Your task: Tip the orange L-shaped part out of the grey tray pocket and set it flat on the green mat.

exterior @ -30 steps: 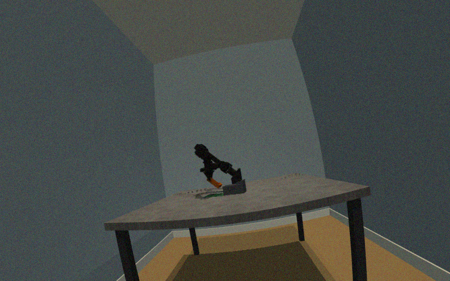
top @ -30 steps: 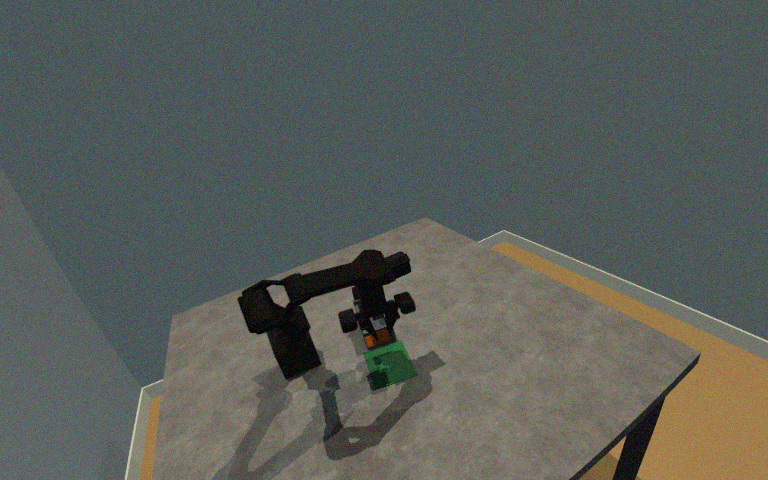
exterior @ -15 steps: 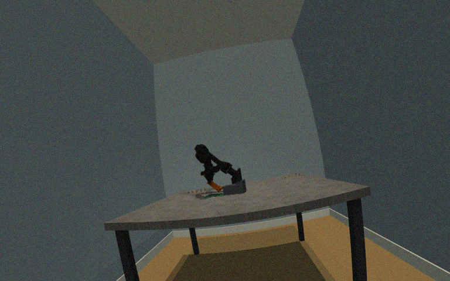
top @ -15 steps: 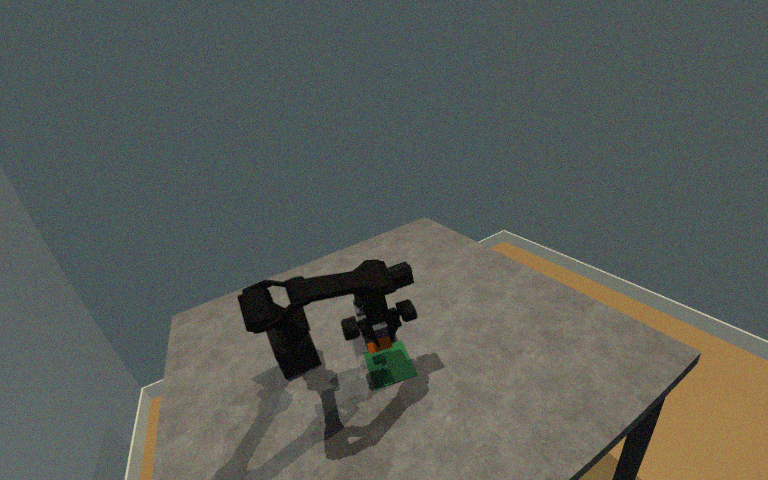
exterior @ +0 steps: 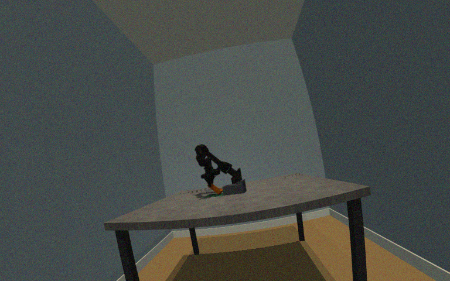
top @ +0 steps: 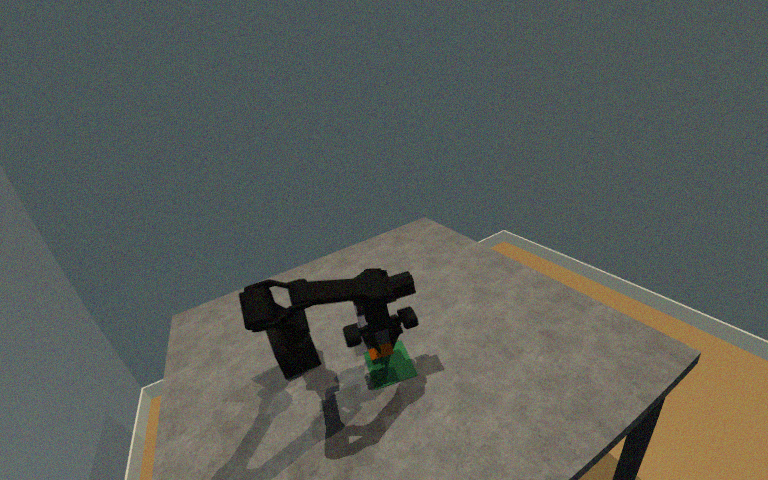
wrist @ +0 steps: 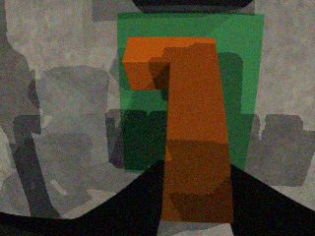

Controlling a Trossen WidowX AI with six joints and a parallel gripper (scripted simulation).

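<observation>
Right now the orange part is 40 mm to the left of my gripper tip and 30 mm below it. Also, from my gripper tip: green mat 10 mm ahead, 20 mm to the left, 90 mm below.
</observation>
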